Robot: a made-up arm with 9 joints.
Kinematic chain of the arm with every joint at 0, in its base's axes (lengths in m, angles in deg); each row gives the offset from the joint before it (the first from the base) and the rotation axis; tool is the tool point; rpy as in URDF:
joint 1: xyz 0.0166 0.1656 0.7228 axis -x
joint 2: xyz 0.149 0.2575 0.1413 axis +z
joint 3: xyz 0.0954 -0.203 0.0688 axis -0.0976 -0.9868 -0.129
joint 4: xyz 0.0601 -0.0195 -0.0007 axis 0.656 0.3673 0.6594
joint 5: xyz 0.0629 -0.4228 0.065 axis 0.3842 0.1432 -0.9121
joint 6: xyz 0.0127 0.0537 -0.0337 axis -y
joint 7: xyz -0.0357 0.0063 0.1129 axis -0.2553 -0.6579 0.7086
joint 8: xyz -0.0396 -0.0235 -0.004 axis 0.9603 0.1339 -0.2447
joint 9: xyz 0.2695 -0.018 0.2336 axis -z
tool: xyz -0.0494 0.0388 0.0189 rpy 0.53 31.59 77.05
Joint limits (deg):
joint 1: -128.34..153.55
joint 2: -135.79..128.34
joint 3: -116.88..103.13
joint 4: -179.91..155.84
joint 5: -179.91..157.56
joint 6: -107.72..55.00
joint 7: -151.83..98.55
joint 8: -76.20..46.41
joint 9: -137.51..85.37
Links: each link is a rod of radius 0.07 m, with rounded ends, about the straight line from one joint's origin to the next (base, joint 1, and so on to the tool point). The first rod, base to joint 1, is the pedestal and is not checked.
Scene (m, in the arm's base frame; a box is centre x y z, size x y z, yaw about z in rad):
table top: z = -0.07
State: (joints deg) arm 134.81 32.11 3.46 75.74 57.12 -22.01 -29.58 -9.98 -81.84
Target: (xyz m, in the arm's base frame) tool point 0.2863 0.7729 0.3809
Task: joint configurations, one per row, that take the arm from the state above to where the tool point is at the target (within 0.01 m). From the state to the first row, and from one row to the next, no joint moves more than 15 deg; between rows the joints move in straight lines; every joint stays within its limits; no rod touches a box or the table.
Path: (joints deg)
1: 138.60 20.74 10.66 67.15 48.80 -9.73 -19.81 -16.02 -79.80
2: 142.38 9.38 17.86 58.55 40.48 2.56 -10.03 -22.06 -77.77
3: 146.17 -1.99 25.06 49.96 32.16 14.84 -0.26 -28.11 -75.73
4: 149.95 -13.35 32.27 41.37 23.84 27.12 9.52 -34.15 -73.70

